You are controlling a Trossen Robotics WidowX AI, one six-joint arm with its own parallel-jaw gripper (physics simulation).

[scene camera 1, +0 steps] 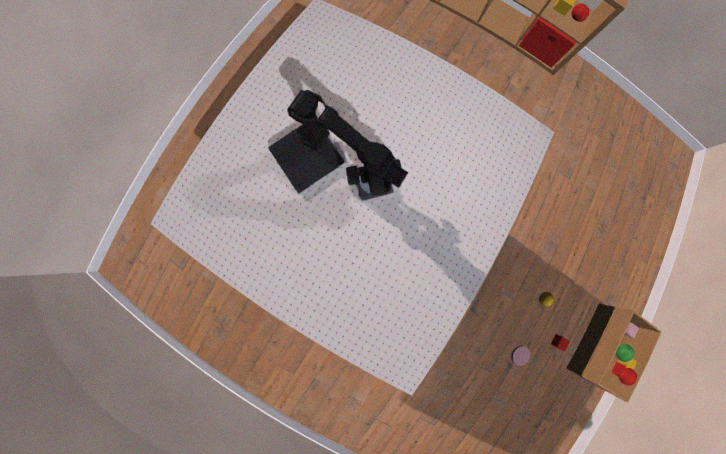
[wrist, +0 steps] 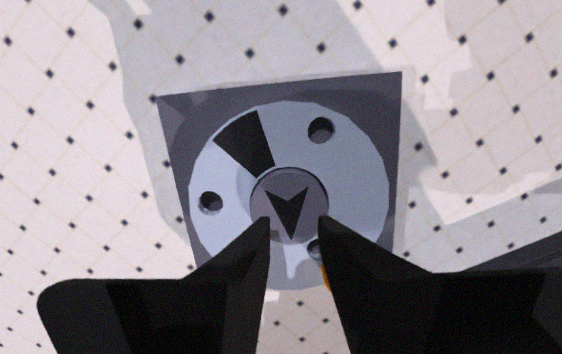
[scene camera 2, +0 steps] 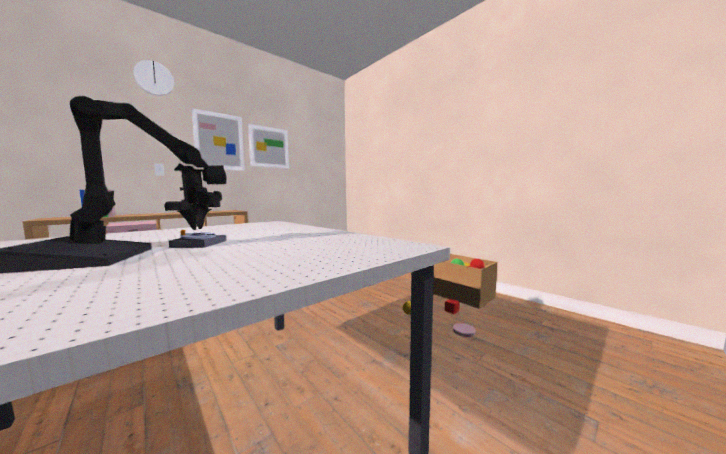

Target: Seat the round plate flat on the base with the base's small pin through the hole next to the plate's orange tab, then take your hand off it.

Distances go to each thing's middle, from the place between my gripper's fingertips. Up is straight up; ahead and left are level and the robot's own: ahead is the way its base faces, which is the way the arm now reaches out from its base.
Right now the pale blue round plate (wrist: 267,137) is 10 mm below my hand. From my hand the other things lie so: dark square base (wrist: 372,102) (40 mm below); then central hub (wrist: 293,198) (20 mm below).
